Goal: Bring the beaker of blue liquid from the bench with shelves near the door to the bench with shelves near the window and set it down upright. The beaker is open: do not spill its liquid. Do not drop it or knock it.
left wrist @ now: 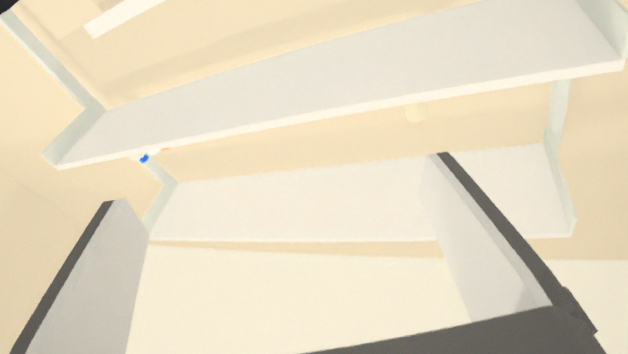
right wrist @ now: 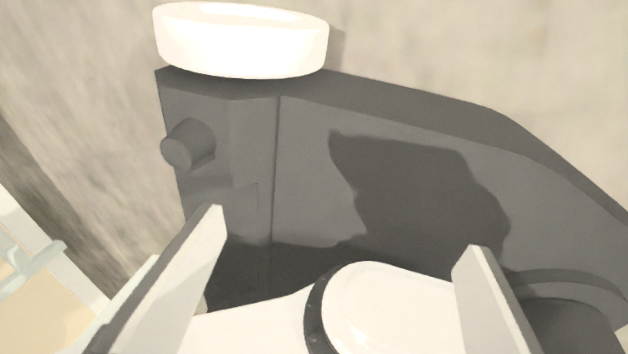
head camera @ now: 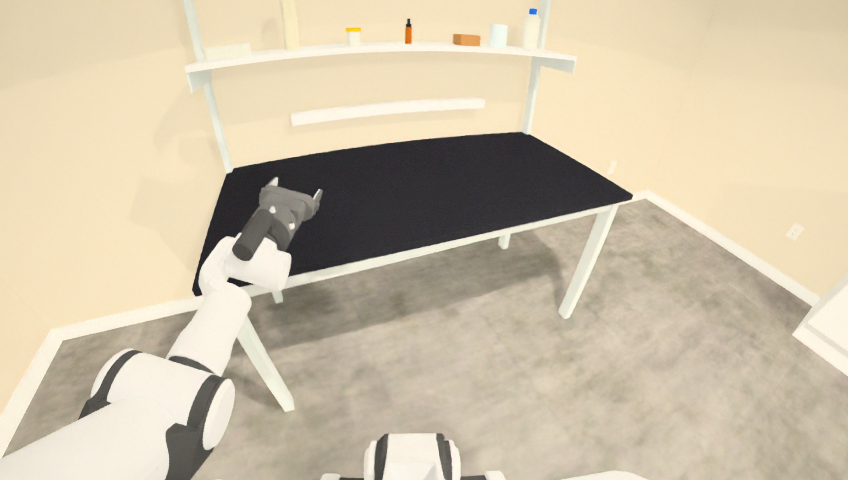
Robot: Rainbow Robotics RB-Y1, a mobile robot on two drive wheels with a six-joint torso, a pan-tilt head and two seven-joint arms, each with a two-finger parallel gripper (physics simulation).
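Observation:
The beaker of blue liquid does not show in any view. A bench (head camera: 428, 190) with a black top stands against the wall in the head view. My left gripper (head camera: 296, 186) (left wrist: 279, 196) is open, with nothing between its fingers. In the head view it hangs over the left part of the bench top, and the gripper and wrist cover part of that top. My right gripper (right wrist: 340, 240) is open, with the robot's own body behind its fingers in the right wrist view.
Above the bench runs a shelf (head camera: 386, 50) (left wrist: 325, 80) with an orange bottle (head camera: 408, 33), a brown box (head camera: 466, 39), a light blue cup (head camera: 498, 35) and a blue-capped bottle (head camera: 530, 30). A white rail (head camera: 386, 111) is below it. A second shelf (left wrist: 300, 200) shows higher up. A white wheel (right wrist: 240, 45) is below the robot's base.

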